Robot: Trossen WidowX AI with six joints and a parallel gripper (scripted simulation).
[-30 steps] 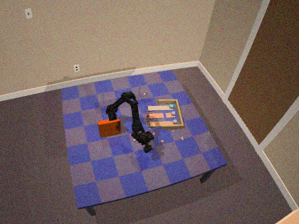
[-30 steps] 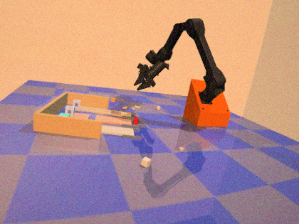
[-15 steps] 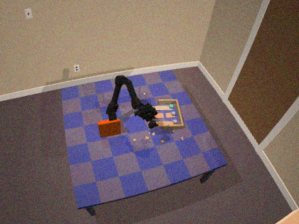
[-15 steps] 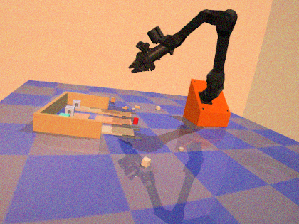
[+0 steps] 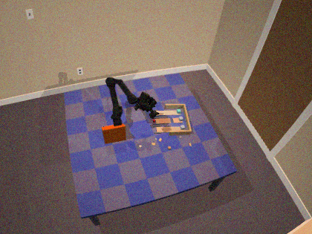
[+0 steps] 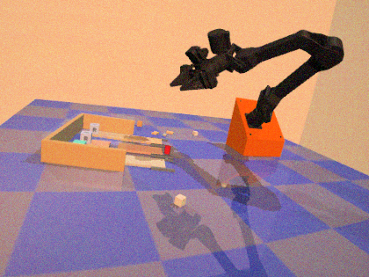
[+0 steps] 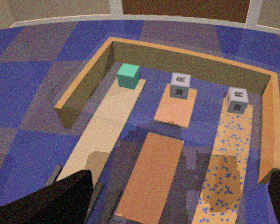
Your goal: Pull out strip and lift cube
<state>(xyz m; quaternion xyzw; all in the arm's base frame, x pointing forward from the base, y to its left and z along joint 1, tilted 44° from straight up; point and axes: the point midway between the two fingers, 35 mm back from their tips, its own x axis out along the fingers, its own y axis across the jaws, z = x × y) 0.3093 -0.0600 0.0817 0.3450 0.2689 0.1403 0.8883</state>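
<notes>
The red cylinder lies 19 cm below my gripper tip and 4 cm to the left of it. The rest, counted from my gripper tip: peach strip: 20 cm below, 9 cm ahead, 2 cm to the left.
</notes>
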